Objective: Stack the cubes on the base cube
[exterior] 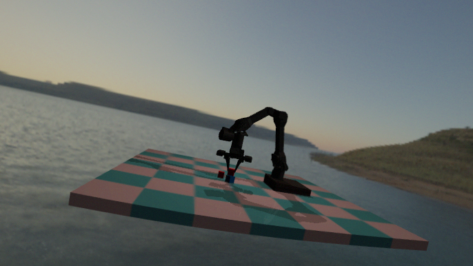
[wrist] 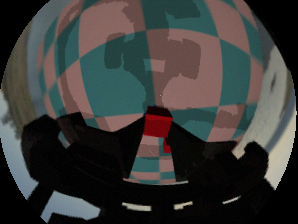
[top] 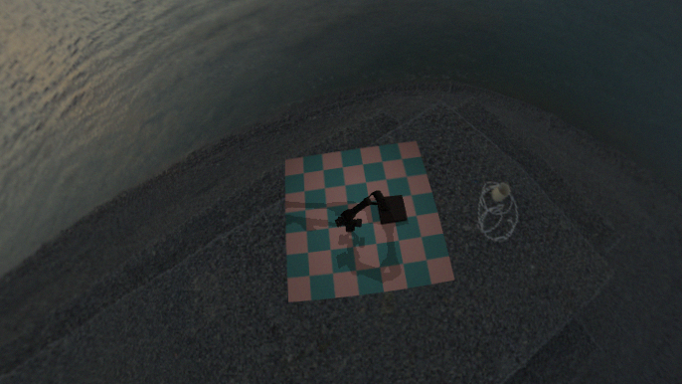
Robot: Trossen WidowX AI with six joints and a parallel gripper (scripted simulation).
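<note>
The blue cube is 40 mm below my gripper tip, 20 mm to the right of it and 10 mm behind it.
</note>
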